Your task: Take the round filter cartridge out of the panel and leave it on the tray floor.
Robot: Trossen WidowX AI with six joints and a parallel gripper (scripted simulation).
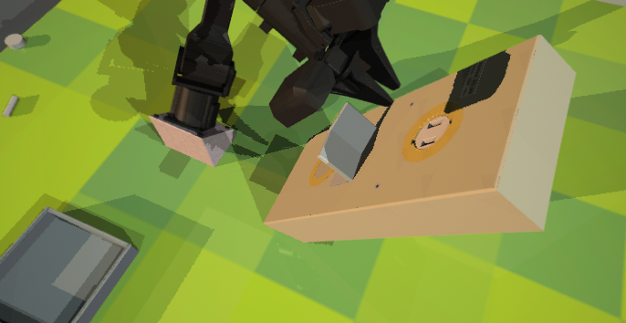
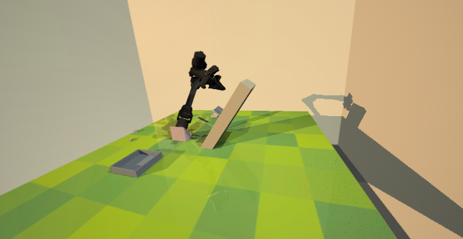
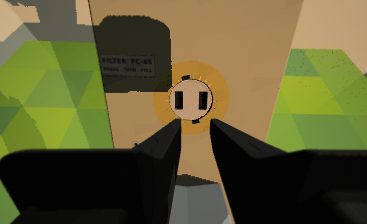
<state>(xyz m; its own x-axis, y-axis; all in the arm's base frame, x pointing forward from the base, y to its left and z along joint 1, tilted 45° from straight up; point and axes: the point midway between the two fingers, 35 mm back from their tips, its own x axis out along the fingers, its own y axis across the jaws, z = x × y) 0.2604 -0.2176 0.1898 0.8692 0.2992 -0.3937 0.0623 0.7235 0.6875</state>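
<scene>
The round filter cartridge lies 6 cm ahead of my gripper tip and 5 cm below it. Also, from my gripper tip: grey flap (14 cm below, 4 cm behind); then tan service panel (12 cm below, 2 cm ahead); then dark grey tray (39 cm behind, 29 cm below, 25 cm to the right).
</scene>
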